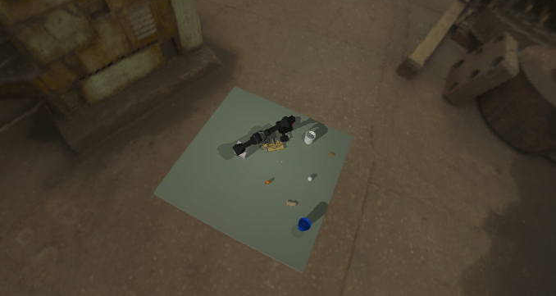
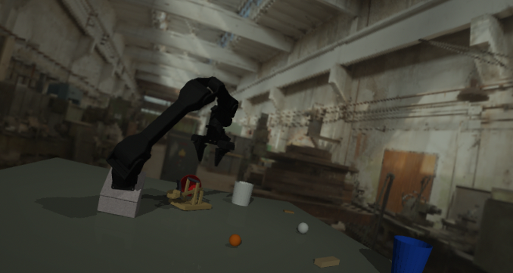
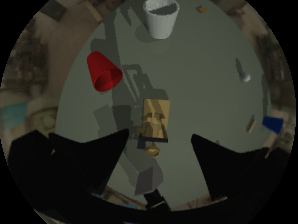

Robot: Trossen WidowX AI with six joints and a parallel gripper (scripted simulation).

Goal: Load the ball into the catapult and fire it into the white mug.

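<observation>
The orange ball lies 5 cm ahead of my gripper tip, 36 cm to the right of it and 16 cm below it. The rest, counted from my gripper tip: white mug 22 cm ahead, 18 cm to the left, 14 cm below; then white ball 36 cm ahead, 19 cm to the right, 15 cm below; then catapult 7 cm behind, 4 cm to the right, 12 cm below.
</observation>
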